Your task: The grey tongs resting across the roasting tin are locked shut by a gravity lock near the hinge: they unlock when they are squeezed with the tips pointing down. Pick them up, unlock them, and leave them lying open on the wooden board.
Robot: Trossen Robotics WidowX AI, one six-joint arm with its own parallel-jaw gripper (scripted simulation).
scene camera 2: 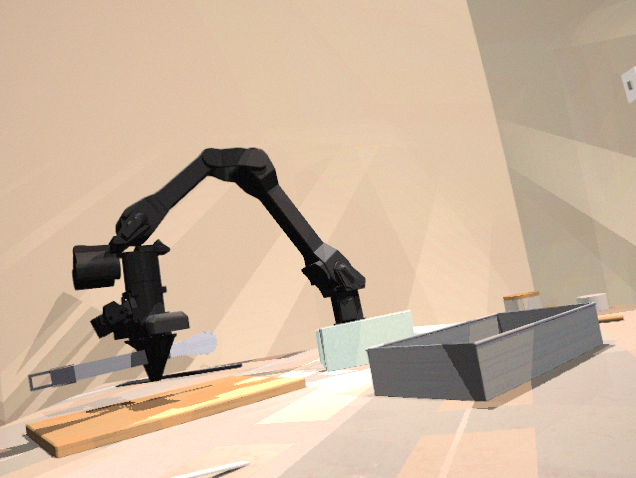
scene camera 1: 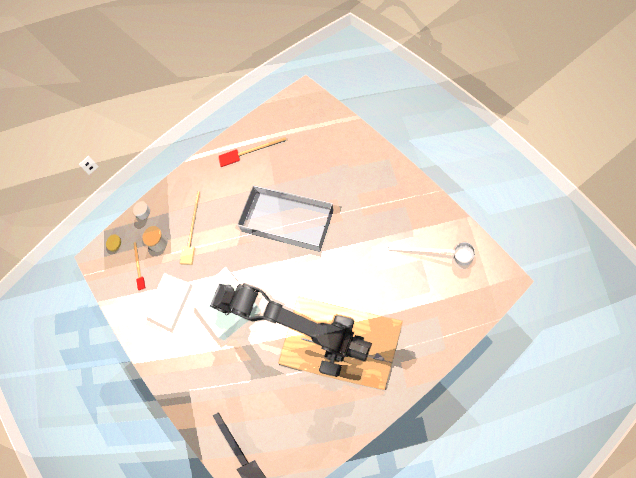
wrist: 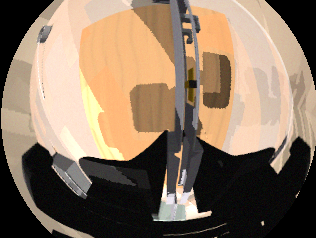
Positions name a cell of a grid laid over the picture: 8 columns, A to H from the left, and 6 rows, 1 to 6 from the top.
Scene:
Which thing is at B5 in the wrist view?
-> A grey roasting tin.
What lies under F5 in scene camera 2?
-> A grey roasting tin.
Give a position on a wooden board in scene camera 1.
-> E5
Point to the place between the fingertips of my gripper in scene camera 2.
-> At B5

